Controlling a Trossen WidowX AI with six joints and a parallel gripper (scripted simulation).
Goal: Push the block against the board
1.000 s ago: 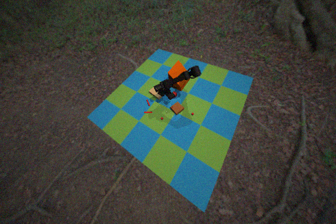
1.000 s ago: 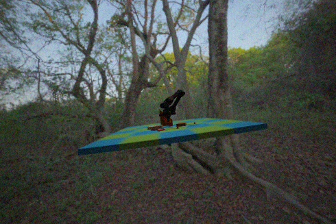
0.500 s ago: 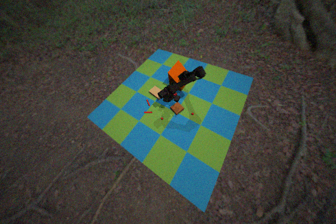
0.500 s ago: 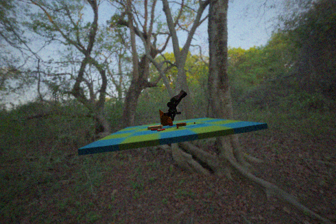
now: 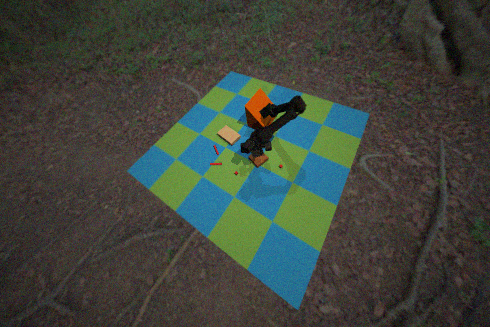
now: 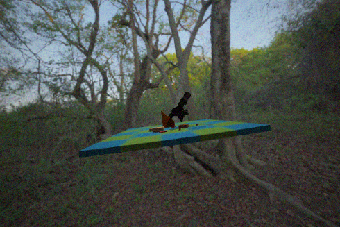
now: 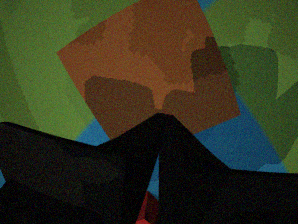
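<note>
Right now my gripper tip is 2 cm to the right of the square block and 4 cm above it. Also, from my gripper tip: board (3 cm behind, 28 cm to the right, 4 cm below); then small red cube (11 cm behind, 10 cm to the right, 4 cm below).
</note>
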